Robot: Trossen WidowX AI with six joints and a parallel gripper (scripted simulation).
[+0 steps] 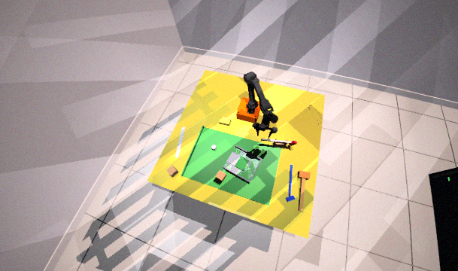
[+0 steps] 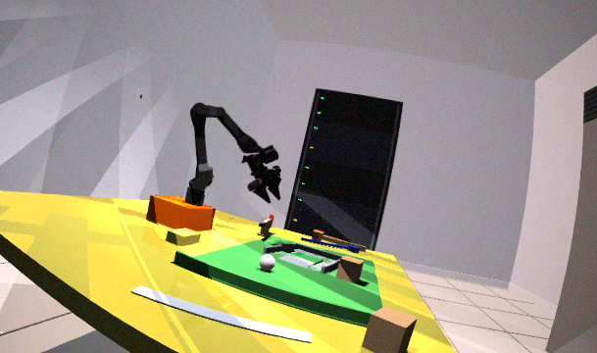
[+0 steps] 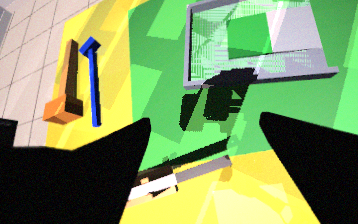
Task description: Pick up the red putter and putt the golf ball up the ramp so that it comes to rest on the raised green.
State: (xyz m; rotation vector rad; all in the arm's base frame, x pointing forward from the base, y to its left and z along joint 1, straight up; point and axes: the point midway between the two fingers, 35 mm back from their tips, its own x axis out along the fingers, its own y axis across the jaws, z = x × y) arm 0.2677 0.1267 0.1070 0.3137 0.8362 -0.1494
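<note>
Right now the red putter is 14 cm to the left of my gripper tip, 11 cm below it and 5 cm behind it. Round my gripper tip: blue putter (27 cm to the left, 27 cm ahead, 16 cm below); then white golf ball (39 cm to the right, 15 cm below, 9 cm ahead); then flat strip (71 cm to the right, 17 cm below, 8 cm ahead).
</note>
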